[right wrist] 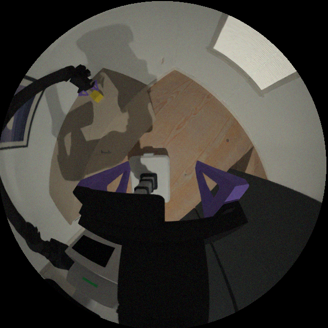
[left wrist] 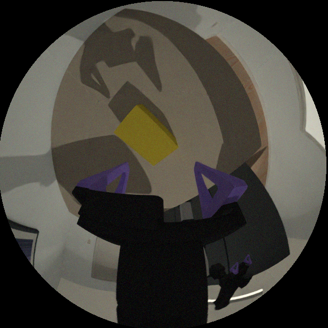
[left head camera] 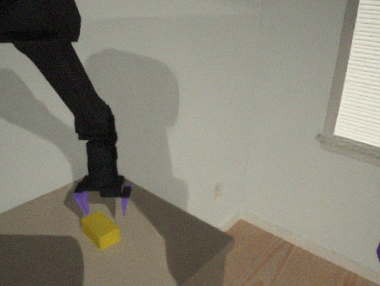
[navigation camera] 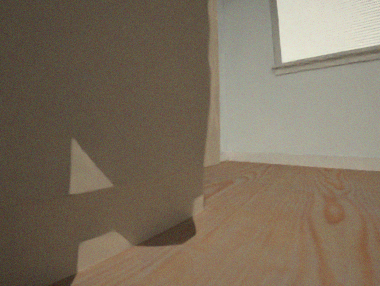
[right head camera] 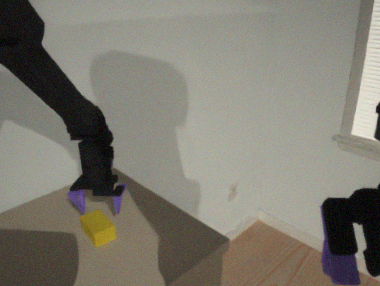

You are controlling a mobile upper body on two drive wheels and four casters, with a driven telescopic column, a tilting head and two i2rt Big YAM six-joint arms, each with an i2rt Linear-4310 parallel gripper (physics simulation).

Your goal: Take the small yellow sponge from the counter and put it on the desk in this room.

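Places are measured from the left arm's base along level axes (x back, y left, z down), in centimetres.
Where they show: left gripper, between the fingertips: [left head camera: 105,214] [right head camera: 100,212]; right gripper, between the fingertips: [right head camera: 370,266].
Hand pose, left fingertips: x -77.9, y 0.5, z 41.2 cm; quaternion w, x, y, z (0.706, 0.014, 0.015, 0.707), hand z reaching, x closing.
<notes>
Each offset is from my left fingertips to the top centre of the thing. "*": to the spot under its first point. Level surfaces: height alone.
A small yellow sponge @(dx -2.0, dy +2.7, dz +4.6 cm) [left head camera: 101,231] [right head camera: 98,229] [left wrist: 146,135] [right wrist: 97,96] lies on the beige-brown counter-like top @(dz +9.1 cm) [left head camera: 137,250] [right head camera: 131,250] [left wrist: 195,115]. My left gripper [left head camera: 106,214] [right head camera: 101,213] [left wrist: 161,165] [right wrist: 92,92] is open and empty, pointing down. It hangs above the top, beside the sponge's far end in the head views. In the left wrist view the sponge lies ahead of the fingertips, turned diagonally. My right gripper [right wrist: 162,164] is open and empty, away from the sponge; part of it shows at the right edge of the right head view. I cannot identify a separate desk.
Walls stand behind the top, with a window @(* dx -83.6, dy -113.3, dz -18.2 cm) [left head camera: 362,80] [right head camera: 367,75] [right wrist: 260,50] at the right. Wooden floor @(dz +100.1 cm) [left head camera: 265,255] [right wrist: 200,115] [navigation camera: 280,225] lies beside the block's side [navigation camera: 125,100]. A framed picture [right wrist: 21,120] hangs at the left.
</notes>
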